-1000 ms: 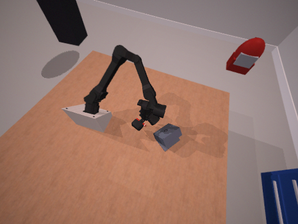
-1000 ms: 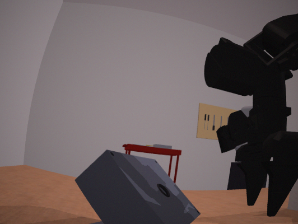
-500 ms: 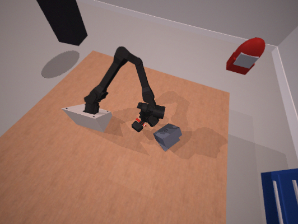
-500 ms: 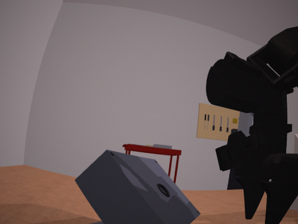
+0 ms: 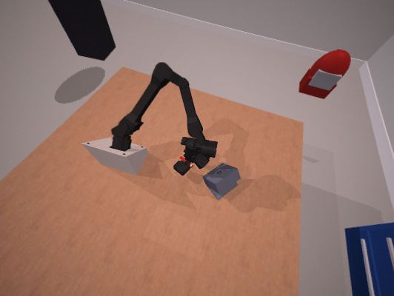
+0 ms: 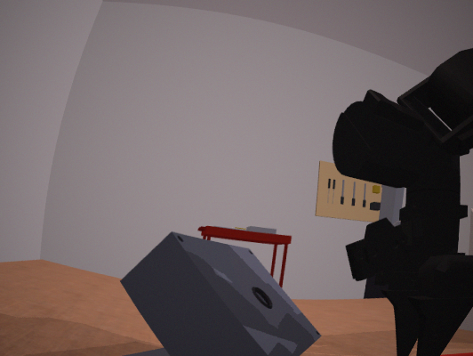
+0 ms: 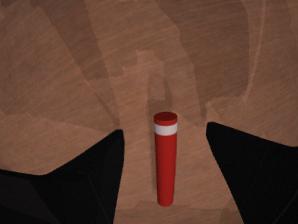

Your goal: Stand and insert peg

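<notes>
Right now my gripper tip is 10 mm past the red peg and 10 mm to the right of it. From my gripper tip the other things lie so: grey sloped panel 160 mm ahead, 50 mm to the right, 50 mm above.
</notes>
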